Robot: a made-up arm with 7 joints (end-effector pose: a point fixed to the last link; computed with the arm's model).
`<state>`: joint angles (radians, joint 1 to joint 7).
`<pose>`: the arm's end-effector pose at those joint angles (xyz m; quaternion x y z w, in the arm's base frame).
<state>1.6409 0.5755 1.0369 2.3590 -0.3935 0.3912 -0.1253</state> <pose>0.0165 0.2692 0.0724 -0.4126 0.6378 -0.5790 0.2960</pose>
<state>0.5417 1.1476 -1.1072 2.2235 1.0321 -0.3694 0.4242</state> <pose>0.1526 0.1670 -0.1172 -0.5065 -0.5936 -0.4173 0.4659</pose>
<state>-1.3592 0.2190 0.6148 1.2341 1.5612 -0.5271 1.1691</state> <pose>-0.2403 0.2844 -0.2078 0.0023 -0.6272 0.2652 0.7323</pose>
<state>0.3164 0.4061 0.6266 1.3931 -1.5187 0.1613 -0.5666</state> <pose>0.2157 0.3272 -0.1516 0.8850 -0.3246 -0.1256 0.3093</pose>
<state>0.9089 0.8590 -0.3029 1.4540 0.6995 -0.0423 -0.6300</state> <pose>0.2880 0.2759 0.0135 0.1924 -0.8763 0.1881 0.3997</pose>
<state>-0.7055 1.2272 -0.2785 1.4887 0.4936 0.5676 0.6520</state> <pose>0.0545 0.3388 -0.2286 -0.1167 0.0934 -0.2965 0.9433</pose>
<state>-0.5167 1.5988 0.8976 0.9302 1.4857 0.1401 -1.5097</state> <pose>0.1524 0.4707 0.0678 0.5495 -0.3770 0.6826 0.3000</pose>
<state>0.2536 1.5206 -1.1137 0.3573 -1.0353 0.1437 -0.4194</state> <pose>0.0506 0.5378 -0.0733 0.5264 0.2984 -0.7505 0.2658</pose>
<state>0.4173 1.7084 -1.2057 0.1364 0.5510 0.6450 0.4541</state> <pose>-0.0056 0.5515 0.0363 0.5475 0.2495 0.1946 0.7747</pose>
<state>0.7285 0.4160 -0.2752 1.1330 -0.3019 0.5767 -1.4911</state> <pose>0.3416 0.1999 -0.1236 0.7658 -0.5070 0.2381 0.3160</pose>
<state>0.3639 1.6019 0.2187 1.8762 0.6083 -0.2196 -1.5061</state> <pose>0.1557 0.2951 0.1092 -0.4034 0.8675 -0.2903 0.0206</pose>
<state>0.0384 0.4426 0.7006 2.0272 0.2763 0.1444 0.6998</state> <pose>0.1393 0.2827 -0.0873 0.0956 -0.8189 -0.2083 0.5262</pose>
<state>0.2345 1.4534 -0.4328 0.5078 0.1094 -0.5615 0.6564</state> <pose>0.1057 0.5214 -0.0662 0.2874 -0.2270 -0.4668 0.8050</pose>
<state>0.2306 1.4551 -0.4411 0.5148 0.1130 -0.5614 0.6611</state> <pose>0.1063 0.5207 -0.0669 0.2822 -0.2238 -0.4710 0.8053</pose>
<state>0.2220 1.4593 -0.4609 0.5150 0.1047 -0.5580 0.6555</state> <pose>0.1049 0.5209 -0.0680 0.2797 -0.2085 -0.4763 0.8071</pose>
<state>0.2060 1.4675 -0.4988 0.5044 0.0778 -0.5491 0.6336</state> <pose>0.1004 0.5224 -0.0695 0.2815 -0.1740 -0.4835 0.8104</pose>
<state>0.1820 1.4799 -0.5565 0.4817 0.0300 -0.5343 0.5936</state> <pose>0.0922 0.5253 -0.0708 0.2876 -0.1183 -0.4934 0.8123</pose>
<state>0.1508 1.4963 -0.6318 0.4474 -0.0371 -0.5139 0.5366</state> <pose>0.0806 0.5296 -0.0706 0.2975 -0.0430 -0.5067 0.8080</pose>
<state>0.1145 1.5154 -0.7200 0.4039 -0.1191 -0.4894 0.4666</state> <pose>0.0667 0.5346 -0.0676 0.3084 0.0460 -0.5243 0.7924</pose>
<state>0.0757 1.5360 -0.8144 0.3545 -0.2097 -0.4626 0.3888</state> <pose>0.0519 0.5397 -0.0612 0.3174 0.1405 -0.5457 0.7627</pose>
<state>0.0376 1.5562 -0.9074 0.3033 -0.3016 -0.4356 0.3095</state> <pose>0.0384 0.5442 -0.0515 0.3219 0.2308 -0.5692 0.7205</pose>
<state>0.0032 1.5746 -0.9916 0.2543 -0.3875 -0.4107 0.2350</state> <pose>0.0274 0.5478 -0.0399 0.3209 0.3090 -0.5923 0.6713</pose>
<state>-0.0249 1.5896 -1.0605 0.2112 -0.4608 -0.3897 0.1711</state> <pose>0.0196 0.5502 -0.0285 0.3161 0.3699 -0.6122 0.6233</pose>
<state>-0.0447 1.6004 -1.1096 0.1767 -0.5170 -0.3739 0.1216</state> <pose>0.0147 0.5516 -0.0188 0.3106 0.4120 -0.6268 0.5839</pose>
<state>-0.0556 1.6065 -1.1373 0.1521 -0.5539 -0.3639 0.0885</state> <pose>0.0119 0.5524 -0.0122 0.3075 0.4363 -0.6353 0.5582</pose>
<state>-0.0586 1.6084 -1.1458 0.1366 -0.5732 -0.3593 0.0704</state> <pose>0.0106 0.5528 -0.0086 0.3083 0.4463 -0.6382 0.5463</pose>
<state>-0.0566 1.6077 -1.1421 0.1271 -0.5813 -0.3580 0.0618</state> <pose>0.0100 0.5529 -0.0071 0.3121 0.4476 -0.6376 0.5438</pose>
